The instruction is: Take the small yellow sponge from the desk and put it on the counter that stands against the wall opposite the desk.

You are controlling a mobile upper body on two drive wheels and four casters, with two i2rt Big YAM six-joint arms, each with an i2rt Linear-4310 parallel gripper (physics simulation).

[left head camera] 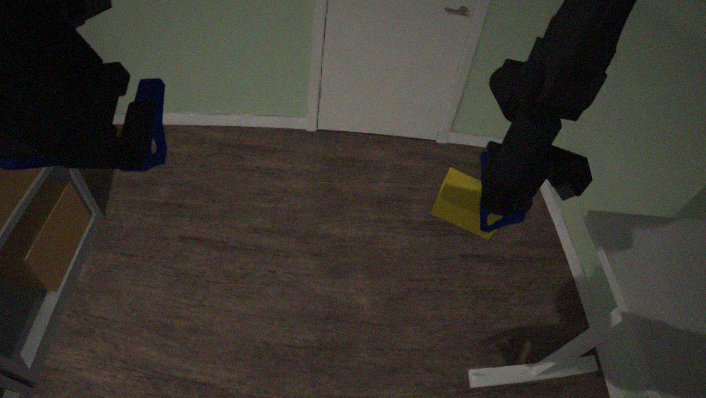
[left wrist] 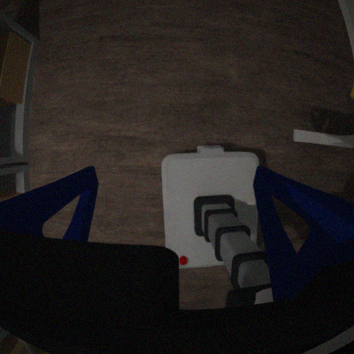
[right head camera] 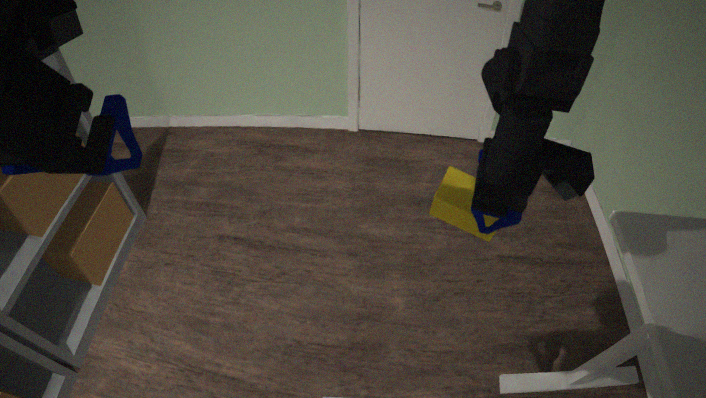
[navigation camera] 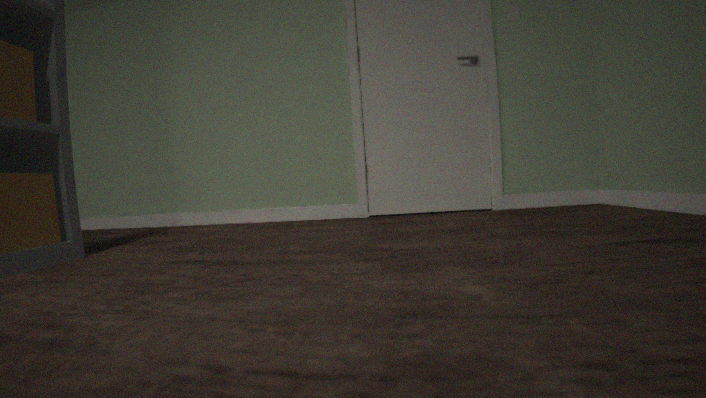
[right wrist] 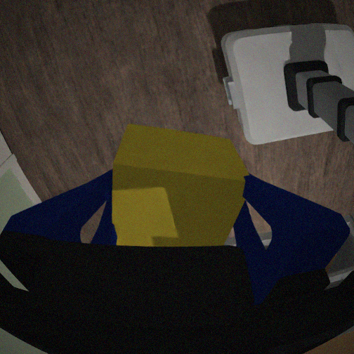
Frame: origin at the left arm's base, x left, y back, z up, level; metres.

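Seen in the pictures: left gripper, fingertip midpoint: (left head camera: 119, 156) (right head camera: 105, 161); right gripper, fingertip midpoint: (left head camera: 485, 213) (right head camera: 486, 214).
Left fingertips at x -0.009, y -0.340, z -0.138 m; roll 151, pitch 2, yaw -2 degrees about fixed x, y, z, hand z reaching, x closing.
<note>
Pixels of each thing's top centre, then the offset from my left fingertips to it. "spot": a spot on its surface instead. Level surfaces: height alone.
- small yellow sponge at its top centre: (right head camera: 474, 190) (left head camera: 476, 190) dx -0.417, dy -0.119, dz -0.158 m
- pale top at its surface level: dz -0.322 m
- grey shelf unit at a spot on its surface: (left head camera: 93, 218) (right head camera: 135, 217) spot: dx +0.960, dy -0.839, dz -1.195 m
The small yellow sponge (left head camera: 452, 202) (right head camera: 451, 195) (right wrist: 180, 155) is held up over the floor, and a sliver of it shows at the right edge of the left wrist view (left wrist: 352, 93). My right gripper (left head camera: 483, 192) (right head camera: 477, 191) (right wrist: 175, 175) is shut on it, one blue finger on each side. My left gripper (left wrist: 175, 174) is wide open with nothing between its fingers. A pale top (left head camera: 665, 272) (right head camera: 687, 272) with a white leg stands at the right of both head views; I cannot tell whether it is the desk or the counter.
A grey shelf unit (left head camera: 93, 218) (right head camera: 139, 215) (navigation camera: 74, 235) with orange-brown boxes stands at the left. A white door (left head camera: 385, 70) (right head camera: 420, 70) (navigation camera: 427, 115) is in the green wall ahead. The white leg's foot (left head camera: 500, 378) (right head camera: 532, 383) sticks out over the wood floor.
</note>
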